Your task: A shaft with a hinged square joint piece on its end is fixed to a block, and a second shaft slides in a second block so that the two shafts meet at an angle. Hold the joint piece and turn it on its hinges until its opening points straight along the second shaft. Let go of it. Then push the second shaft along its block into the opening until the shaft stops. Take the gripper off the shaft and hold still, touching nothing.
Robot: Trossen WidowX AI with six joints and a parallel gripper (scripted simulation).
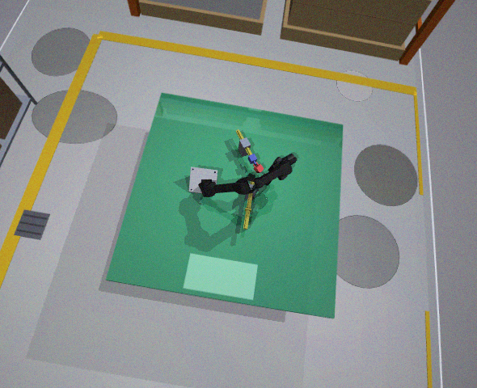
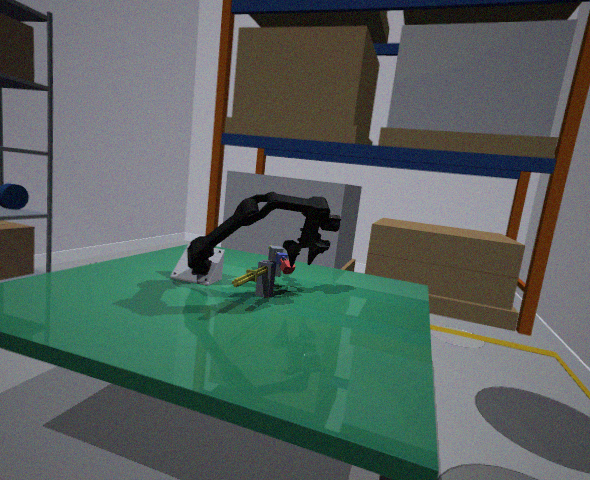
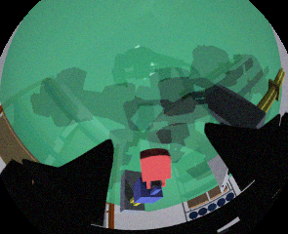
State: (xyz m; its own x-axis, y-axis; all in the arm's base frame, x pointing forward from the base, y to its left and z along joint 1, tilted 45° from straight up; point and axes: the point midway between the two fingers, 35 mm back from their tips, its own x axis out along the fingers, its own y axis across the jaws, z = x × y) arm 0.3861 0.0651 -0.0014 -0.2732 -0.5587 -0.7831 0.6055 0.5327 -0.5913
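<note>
The red square joint piece lies 6 cm behind my gripper tip, 5 cm to the left of it and 2 cm below it.
</note>
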